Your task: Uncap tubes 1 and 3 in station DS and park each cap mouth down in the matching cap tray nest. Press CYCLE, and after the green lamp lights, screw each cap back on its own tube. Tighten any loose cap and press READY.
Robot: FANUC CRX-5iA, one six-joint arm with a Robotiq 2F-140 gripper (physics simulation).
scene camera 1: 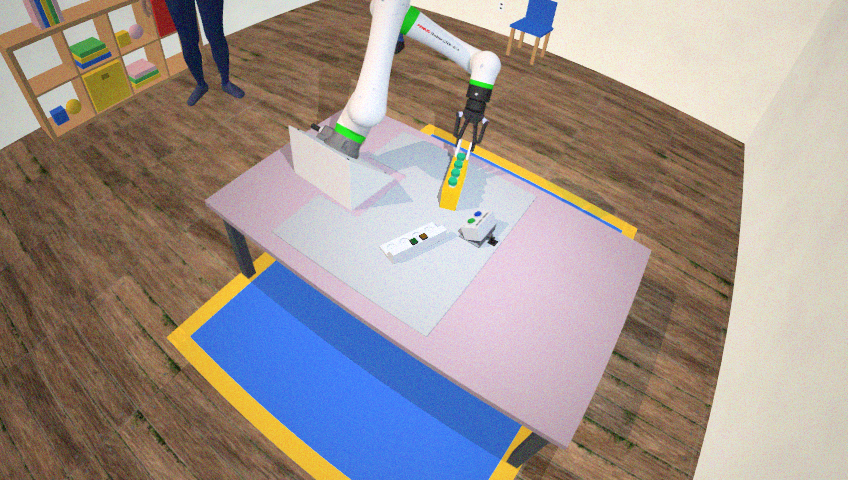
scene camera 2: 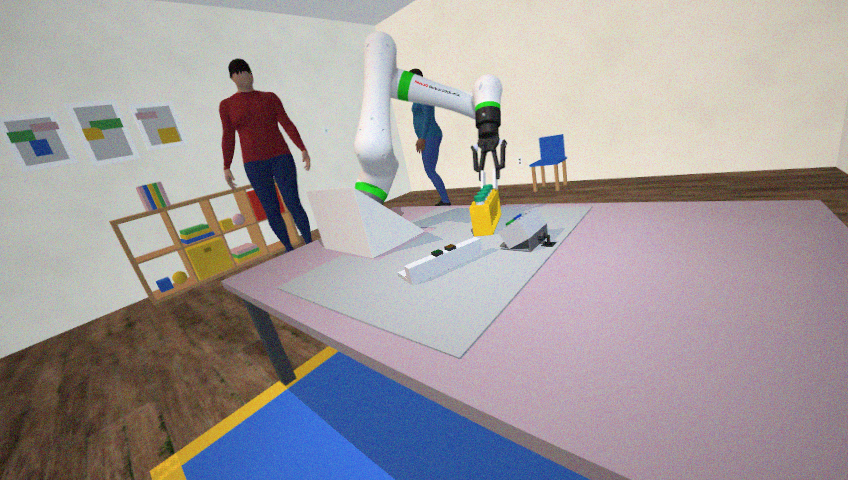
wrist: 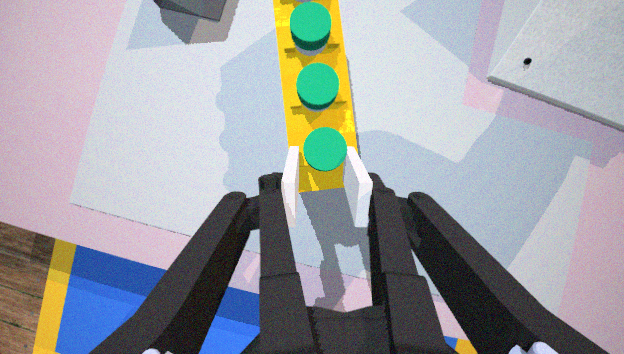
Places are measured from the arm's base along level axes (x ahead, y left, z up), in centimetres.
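Pixels of known places: gripper, fingertip midpoint: (scene camera 1: 461,157) (wrist: 321,163); arm's base, origin of the base link: (scene camera 1: 340,150).
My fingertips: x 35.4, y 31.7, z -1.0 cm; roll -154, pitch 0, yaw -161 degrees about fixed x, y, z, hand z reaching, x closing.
For each thing: its top centre in the pictures, then the offset to it from my fingertips. "spot": a spot on its surface instead.
- yellow tube rack, middle of its top: (wrist: 313,63) (scene camera 2: 484,195) (scene camera 1: 456,170) dx +3.5, dy -8.0, dz +0.0 cm
- end cap, middle of its top: (wrist: 325,148) (scene camera 1: 461,155) dx +0.1, dy -1.0, dz +1.9 cm
- white bar, surface spot: (scene camera 2: 443,264) spot: dx +13.9, dy -42.2, dz -8.4 cm
- grey button box, middle of its top: (scene camera 2: 521,213) (scene camera 1: 481,216) dx +23.6, dy -19.8, dz -1.9 cm
The yellow tube rack (scene camera 1: 449,200) (scene camera 2: 482,221) (wrist: 322,181) stands on the grey mat with several green-capped tubes in a row. The end cap (scene camera 1: 460,156) (wrist: 325,149) is the one nearest my gripper. My gripper (scene camera 1: 464,147) (scene camera 2: 489,180) (wrist: 321,163) is open and points down over that end of the rack. In the wrist view its white fingertips stand on either side of the end cap, the right one close to its edge; contact cannot be told. A white bar (scene camera 1: 399,248) (scene camera 2: 443,264) has round marks and dark green and orange-brown squares on top.
A grey button box (scene camera 1: 479,227) (scene camera 2: 523,233) (wrist: 202,31) with a green and a blue button stands beside the rack. A large pale wedge-shaped panel (scene camera 1: 324,171) (scene camera 2: 345,226) (wrist: 575,70) stands by the arm's base. Two people stand behind the table.
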